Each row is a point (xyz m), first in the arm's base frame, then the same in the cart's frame.
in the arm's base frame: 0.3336 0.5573 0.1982
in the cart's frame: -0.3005 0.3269 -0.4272
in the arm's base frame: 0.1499 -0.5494 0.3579
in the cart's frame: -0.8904 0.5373 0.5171
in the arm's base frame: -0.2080 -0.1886 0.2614
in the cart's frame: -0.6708 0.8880 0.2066
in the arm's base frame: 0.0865 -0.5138 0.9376
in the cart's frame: -0.4317 0.5115 0.8780
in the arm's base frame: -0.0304 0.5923 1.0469
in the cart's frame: 0.3986 0.5577 0.1313
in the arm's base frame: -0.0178 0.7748 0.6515
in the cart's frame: 0.2271 0.5958 -0.2674
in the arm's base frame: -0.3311 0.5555 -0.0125
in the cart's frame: -0.3612 1.0150 -0.5227
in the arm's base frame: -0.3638 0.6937 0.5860
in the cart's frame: 0.1749 0.9511 -0.2279
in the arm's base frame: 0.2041 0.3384 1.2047
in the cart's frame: 0.3126 0.3147 0.4104
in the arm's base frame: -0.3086 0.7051 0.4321
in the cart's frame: 0.0614 0.9191 -0.3418
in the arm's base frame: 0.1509 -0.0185 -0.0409
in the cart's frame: -0.8317 0.5707 -0.1434
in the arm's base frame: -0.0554 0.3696 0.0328
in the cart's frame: -0.4907 0.7448 -0.3715
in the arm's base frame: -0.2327 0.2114 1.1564
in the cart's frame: 0.2556 0.7593 0.5013
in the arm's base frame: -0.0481 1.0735 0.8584
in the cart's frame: 0.5815 0.5804 -0.3518
